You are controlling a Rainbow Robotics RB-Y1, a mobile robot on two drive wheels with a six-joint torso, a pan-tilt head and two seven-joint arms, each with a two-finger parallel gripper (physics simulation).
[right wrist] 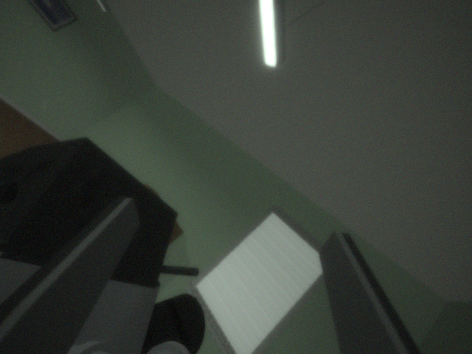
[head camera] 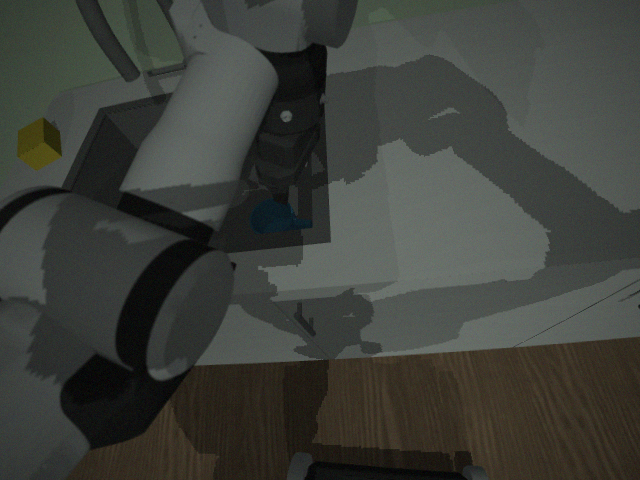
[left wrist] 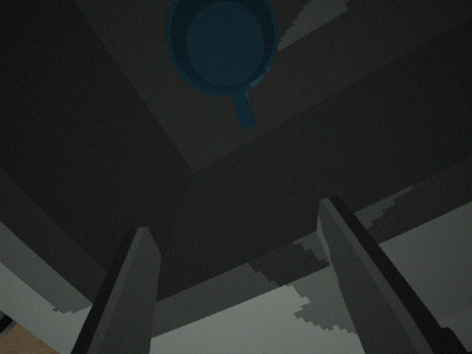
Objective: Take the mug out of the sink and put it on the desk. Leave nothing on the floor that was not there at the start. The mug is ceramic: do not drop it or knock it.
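Frame: origin at the robot's base, x back, y down, z right, level; centimetres.
Seen in the pictures: left gripper, between the fingertips: (head camera: 291, 181) (left wrist: 235, 228); right gripper, between the fingertips: (right wrist: 231, 227).
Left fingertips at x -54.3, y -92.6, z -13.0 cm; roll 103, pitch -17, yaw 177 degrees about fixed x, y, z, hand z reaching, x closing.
Note:
A point is followed by its place in that frame.
A blue mug (head camera: 269, 217) @(x -60.3, y -73.8, z -23.6 cm) (left wrist: 225, 47) @(x -57.0, y -71.9, z -20.9 cm) stands upright in the dark sink (head camera: 316, 227) (left wrist: 165, 125), near the sink's corner. Its handle points to the right in the head camera and down toward the fingers in the left wrist view. My left gripper (left wrist: 235, 228) @(x -54.3, y -92.6, z -13.0 cm) is open and empty above the sink. In the left wrist view the mug lies beyond the fingertips, not between them. In the head camera the left arm partly covers the sink and the fingertips are hard to make out. My right gripper (right wrist: 231, 227) @(x -15.3, y -146.3, z 10.1 cm) is open and empty, away from the sink, facing a wall and ceiling.
A yellow cube (head camera: 38, 144) @(x -66.7, y -95.6, z -67.5 cm) sits on the counter left of the sink. A grey faucet (head camera: 111, 43) @(x -64.3, y -112.0, z -34.1 cm) rises behind the sink. The pale counter (head camera: 465, 206) @(x -49.3, y -91.1, z 11.8 cm) extends to the right, with a handle (head camera: 305, 321) at its front. Wooden floor (head camera: 387, 403) @(x -26.5, y -0.1, z 1.3 cm) lies in front.

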